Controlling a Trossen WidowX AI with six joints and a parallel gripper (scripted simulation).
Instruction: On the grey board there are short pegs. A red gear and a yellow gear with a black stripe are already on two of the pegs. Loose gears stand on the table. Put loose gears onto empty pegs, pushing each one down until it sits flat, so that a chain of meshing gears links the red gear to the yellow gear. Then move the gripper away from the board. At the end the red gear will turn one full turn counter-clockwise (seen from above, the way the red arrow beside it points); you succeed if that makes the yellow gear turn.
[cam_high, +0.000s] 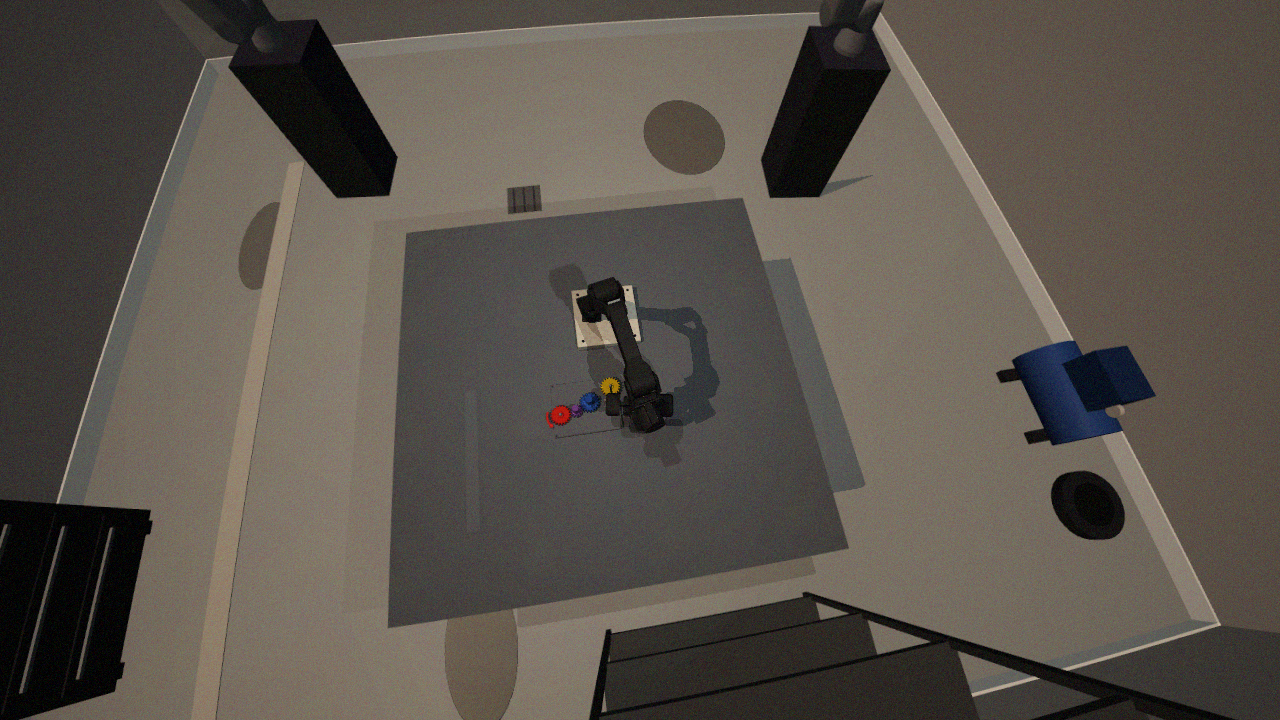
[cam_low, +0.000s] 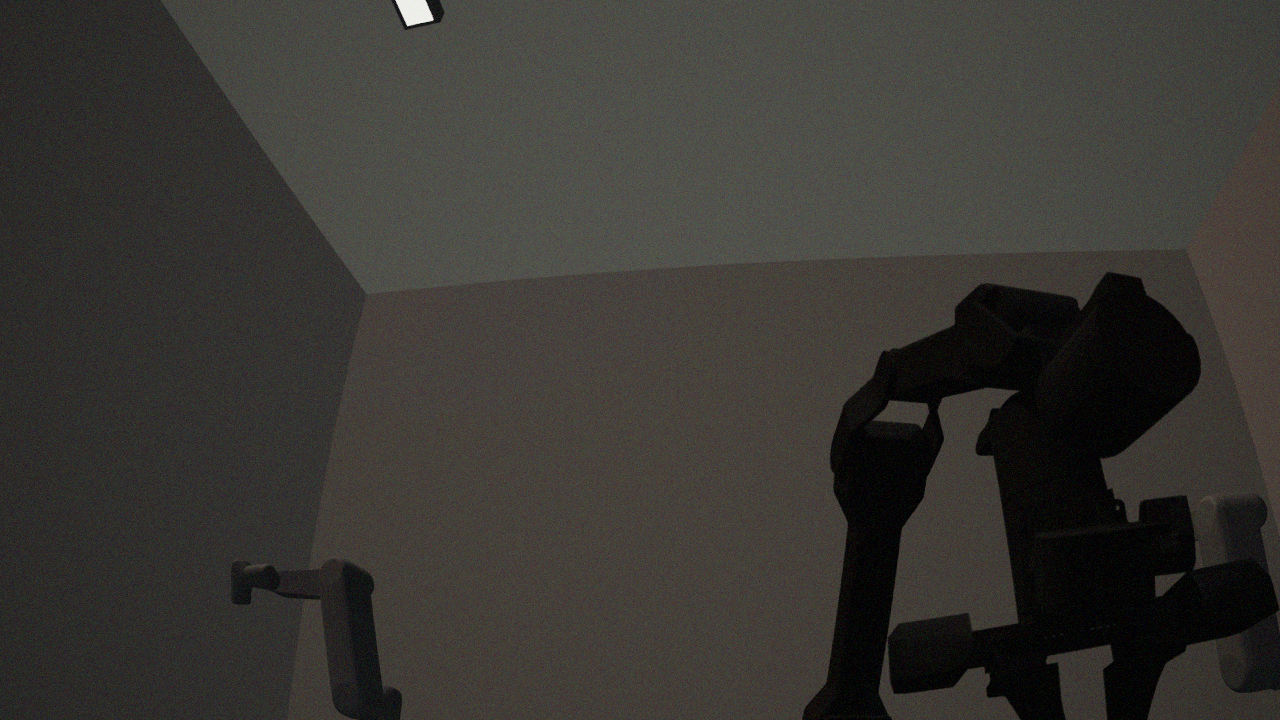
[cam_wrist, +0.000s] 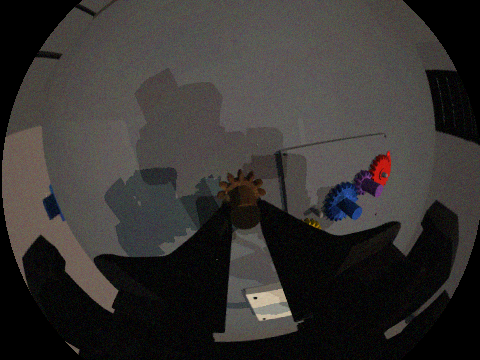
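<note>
Right now the blue gear is 15 cm to the right of my gripper tip, 6 cm below it and 6 cm behind it. The rest, counted from my gripper tip: brown gear (1 cm below); then yellow gear (11 cm behind, 8 cm to the right, 6 cm below); then purple gear (19 cm to the right, 6 cm below, 4 cm behind).
</note>
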